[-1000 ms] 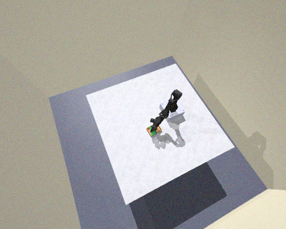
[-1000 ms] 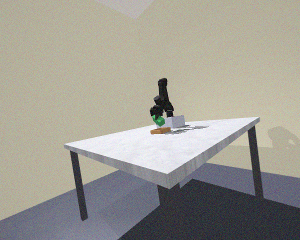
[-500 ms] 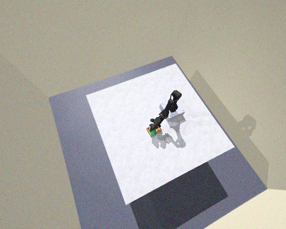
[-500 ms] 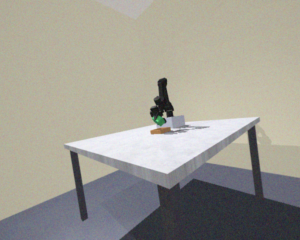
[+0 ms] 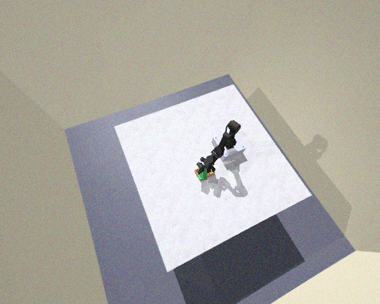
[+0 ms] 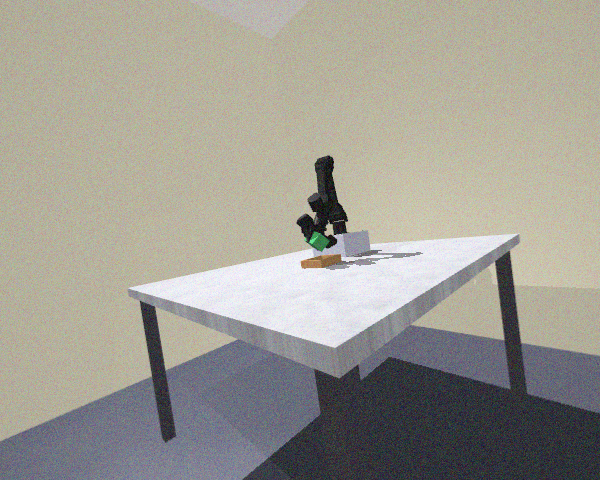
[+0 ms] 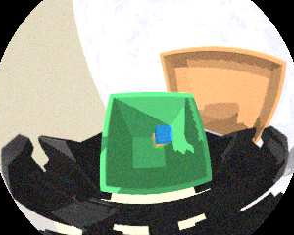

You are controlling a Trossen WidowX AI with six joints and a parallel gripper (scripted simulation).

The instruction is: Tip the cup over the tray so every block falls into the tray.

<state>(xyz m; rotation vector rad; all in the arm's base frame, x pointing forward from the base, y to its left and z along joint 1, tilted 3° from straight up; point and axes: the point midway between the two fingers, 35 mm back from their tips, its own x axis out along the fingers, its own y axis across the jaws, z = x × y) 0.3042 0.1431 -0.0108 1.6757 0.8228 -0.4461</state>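
My gripper tip is 2 cm past the blue block and 1 cm to the right of it. The rest, counted from my gripper tip: green square cup: 3 cm to the left, 2 cm above, 1 cm behind.
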